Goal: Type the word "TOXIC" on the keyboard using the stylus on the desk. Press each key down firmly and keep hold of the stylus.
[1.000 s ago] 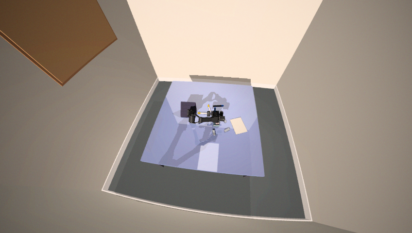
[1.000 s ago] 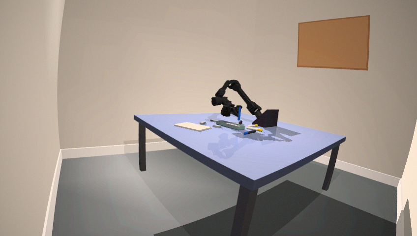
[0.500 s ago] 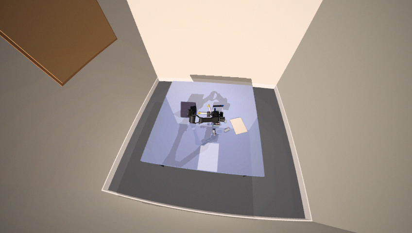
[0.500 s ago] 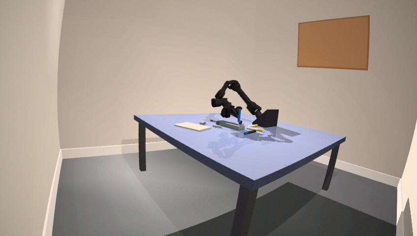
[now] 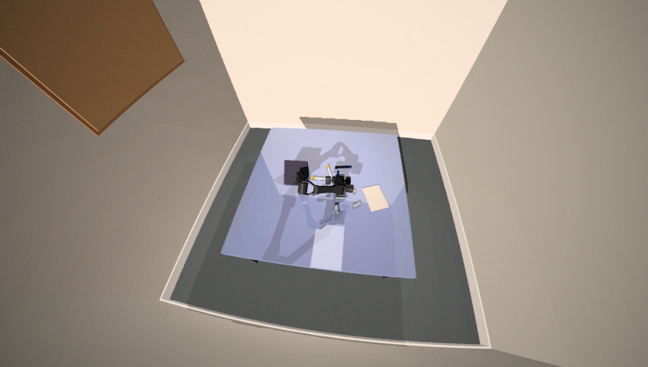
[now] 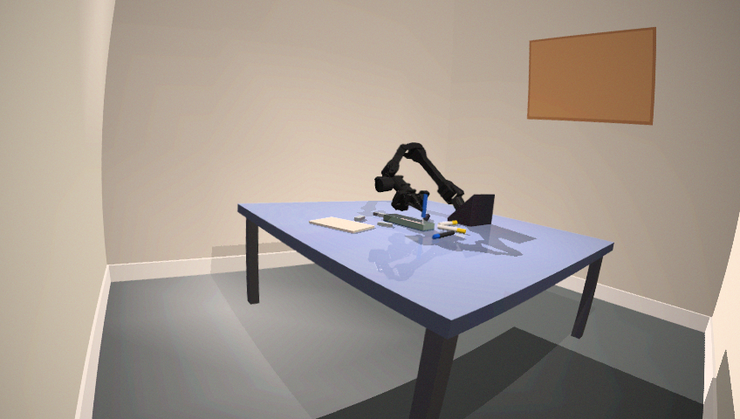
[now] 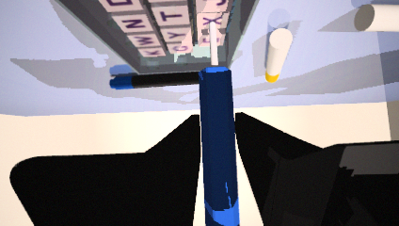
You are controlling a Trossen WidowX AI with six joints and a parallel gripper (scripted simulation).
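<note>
Now: the Q key 110 mm to the right of my gripper tip and 60 mm below it. From my gripper tip the other things lie so: blue stylus (10 mm below); then cream notepad (280 mm ahead, 160 mm to the right, 70 mm below); then black pen (150 mm to the left, 80 mm ahead, 60 mm below).
</note>
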